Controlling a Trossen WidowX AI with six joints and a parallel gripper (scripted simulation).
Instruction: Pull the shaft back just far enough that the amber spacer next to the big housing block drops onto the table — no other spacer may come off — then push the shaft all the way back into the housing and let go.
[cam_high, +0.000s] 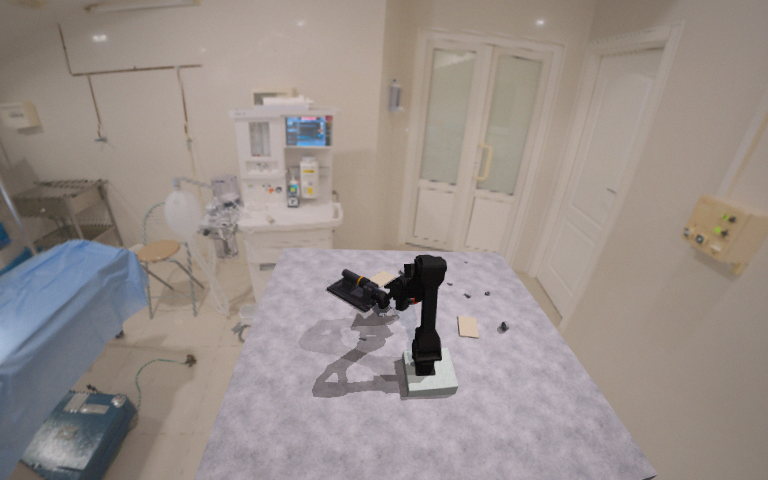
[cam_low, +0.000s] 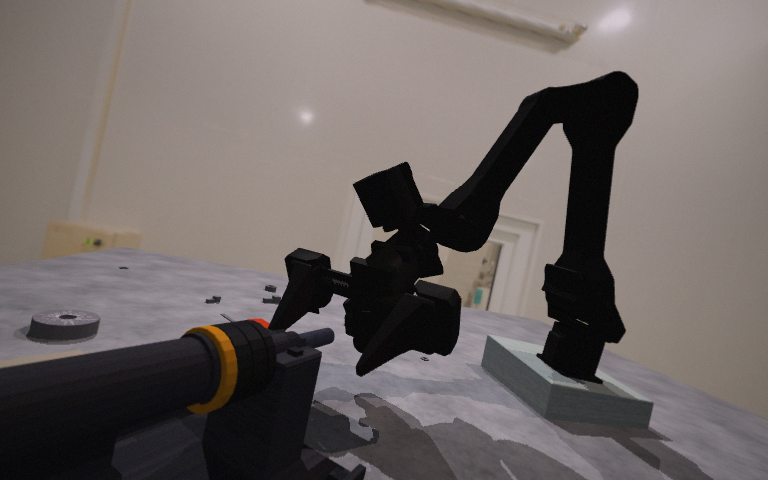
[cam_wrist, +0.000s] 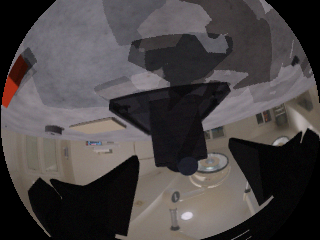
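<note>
Right now my gripper tip is 30 mm short of the shaft, 40 mm to the right of it and 10 mm below it. From my gripper tip the other things lie so: red-handled tool: 80 mm ahead, 230 mm to the right, 70 mm below; then amber spacer: 60 mm ahead, 70 mm to the left, 10 mm above; then grey ring: 260 mm ahead, 150 mm to the right, 60 mm below.
</note>
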